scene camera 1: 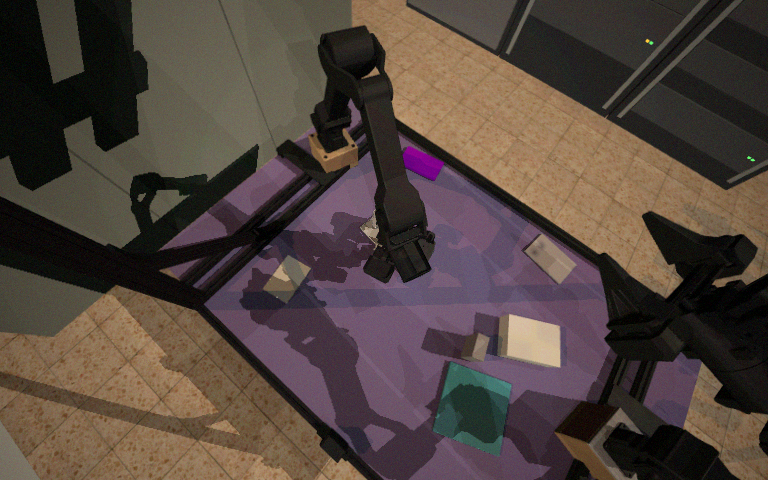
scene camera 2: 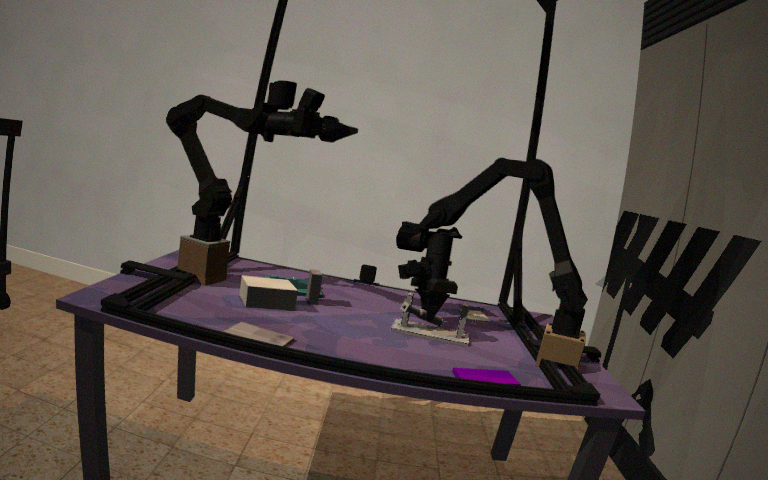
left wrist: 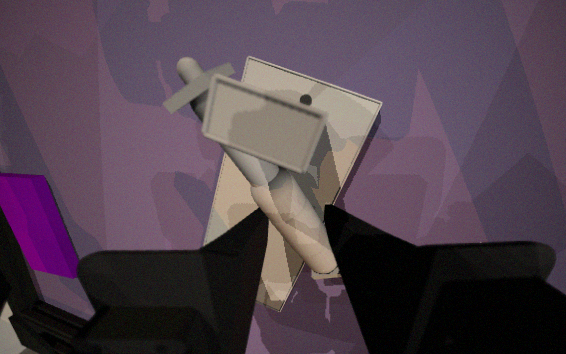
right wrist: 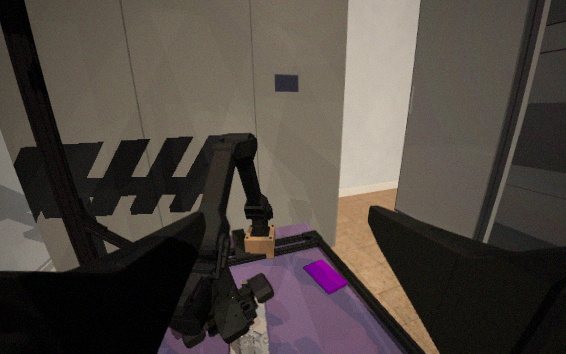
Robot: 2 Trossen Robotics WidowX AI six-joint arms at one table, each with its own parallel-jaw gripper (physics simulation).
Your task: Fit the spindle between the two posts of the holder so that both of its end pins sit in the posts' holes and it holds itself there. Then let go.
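Places are measured from the left arm's base along level axes (x ahead, y left, z up), in metres.
Where they show: left gripper, fingertip midpoint: (scene camera 2: pixel 426 320) (left wrist: pixel 296 212); right gripper, fingertip midpoint: (scene camera 1: pixel 624 232) (scene camera 2: pixel 350 128) (right wrist: pixel 287 216); left arm's base, link origin: (scene camera 1: pixel 332 140) (scene camera 2: pixel 565 332) (right wrist: pixel 260 231); right arm's base, link origin: (scene camera 1: pixel 625 449) (scene camera 2: pixel 205 238).
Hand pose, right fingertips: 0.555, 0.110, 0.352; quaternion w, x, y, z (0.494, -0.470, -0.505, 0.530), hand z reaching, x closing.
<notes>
Things, the pixels of their centre, and the offset from my right fingertips, as dx, dy, dz.
- pale spindle, body centre: (left wrist: pixel 282 200) (scene camera 2: pixel 422 314) -0.214, -0.102, -0.389
- post, body centre: (left wrist: pixel 288 121) (scene camera 2: pixel 407 309) (right wrist: pixel 248 345) -0.179, -0.086, -0.383
- pin, body centre: (left wrist: pixel 195 78) -0.182, -0.052, -0.369
- cream box, body centre: (scene camera 2: pixel 267 293) (scene camera 1: pixel 528 340) +0.124, +0.036, -0.405
- small upright block, body centre: (scene camera 1: pixel 474 347) (scene camera 2: pixel 313 286) +0.067, -0.087, -0.392
- teal sheet, body centre: (scene camera 1: pixel 473 406) (scene camera 2: pixel 291 285) +0.167, -0.152, -0.426
- flat grey slab, body centre: (scene camera 2: pixel 258 336) (scene camera 1: pixel 550 258) +0.002, +0.247, -0.427
- magenta slab, body centre: (left wrist: pixel 37 227) (scene camera 2: pixel 486 378) (scene camera 1: pixel 421 163) (right wrist: pixel 325 275) -0.421, +0.107, -0.425
- pale piece, body centre: (scene camera 1: pixel 287 278) (scene camera 2: pixel 474 315) -0.292, -0.375, -0.429
The pale spindle (scene camera 2: pixel 417 311) (left wrist: pixel 300 215) lies aslant between the fingertips of my left gripper (scene camera 2: pixel 433 316) (left wrist: pixel 296 212), which is shut on it. The pale holder (scene camera 2: pixel 421 331) (left wrist: pixel 352 107) (right wrist: pixel 256 342) stands on the table beneath. In the left wrist view, one post (left wrist: pixel 265 125) covers part of the spindle, whose flanged end and pin (left wrist: pixel 187 69) stick out past the post on the left. The spindle is not in line with the base. Its other end is partly hidden. My right gripper (scene camera 1: pixel 625 236) (scene camera 2: pixel 355 131) (right wrist: pixel 287 216) is open and empty, high above the table.
A cream box (scene camera 1: pixel 532 342) (scene camera 2: pixel 267 293), a small upright block (scene camera 1: pixel 475 346) (scene camera 2: pixel 313 286) and a teal sheet (scene camera 1: pixel 472 407) lie toward the right arm. A flat grey slab (scene camera 1: pixel 549 259), a magenta slab (scene camera 1: pixel 422 163) (scene camera 2: pixel 485 375) and a pale piece (scene camera 1: pixel 287 278) lie elsewhere. Dark rails edge the table.
</notes>
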